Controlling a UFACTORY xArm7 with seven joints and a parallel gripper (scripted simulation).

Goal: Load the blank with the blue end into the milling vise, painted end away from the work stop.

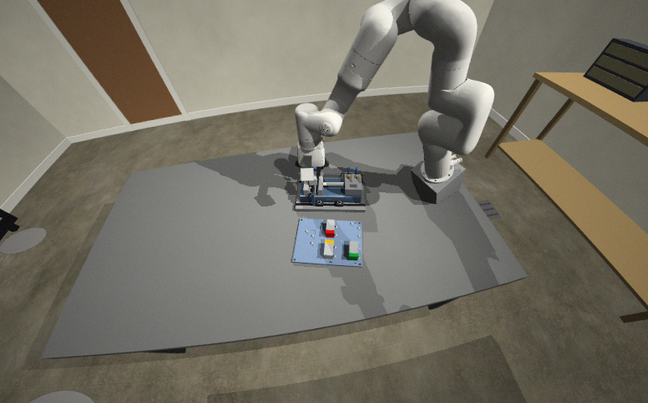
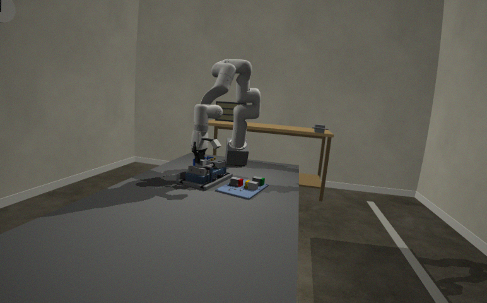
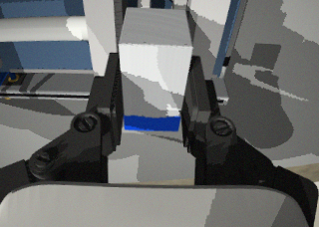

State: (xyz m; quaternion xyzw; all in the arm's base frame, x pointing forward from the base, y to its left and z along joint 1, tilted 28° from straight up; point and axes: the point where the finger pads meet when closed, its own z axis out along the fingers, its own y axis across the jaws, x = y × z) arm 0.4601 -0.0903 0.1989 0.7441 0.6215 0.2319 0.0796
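Right now my hand is 2 cm above the blue-ended blank. Also, from my hand: milling vise (10 cm below, 7 cm behind, 2 cm to the left); red-ended blank (20 cm to the left, 11 cm below, 5 cm behind); work stop rod (5 cm to the left, 5 cm below, 1 cm ahead).
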